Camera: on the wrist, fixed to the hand. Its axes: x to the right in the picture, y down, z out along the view.
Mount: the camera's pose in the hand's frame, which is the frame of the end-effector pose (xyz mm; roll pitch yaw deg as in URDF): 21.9 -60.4 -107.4 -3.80 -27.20 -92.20
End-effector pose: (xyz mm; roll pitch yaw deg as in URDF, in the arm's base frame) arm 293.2 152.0 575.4 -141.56 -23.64 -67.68
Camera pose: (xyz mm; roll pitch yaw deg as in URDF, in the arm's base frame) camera 264.3 171.2 695.6 150.83 -9.47 28.68
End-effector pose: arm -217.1 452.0 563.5 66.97 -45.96 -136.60
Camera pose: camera -227.5 338.7 511.4 47.96 27.96 162.95
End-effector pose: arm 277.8 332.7 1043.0 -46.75 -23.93 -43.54
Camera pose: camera 218.6 223.9 1024.8 55.09 -59.78 169.72
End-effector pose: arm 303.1 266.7 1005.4 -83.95 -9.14 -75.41
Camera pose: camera 197.1 224.8 1057.0 147.11 -66.17 41.32
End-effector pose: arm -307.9 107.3 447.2 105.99 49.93 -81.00
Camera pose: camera -190.7 133.7 412.1 -85.75 37.22 113.14
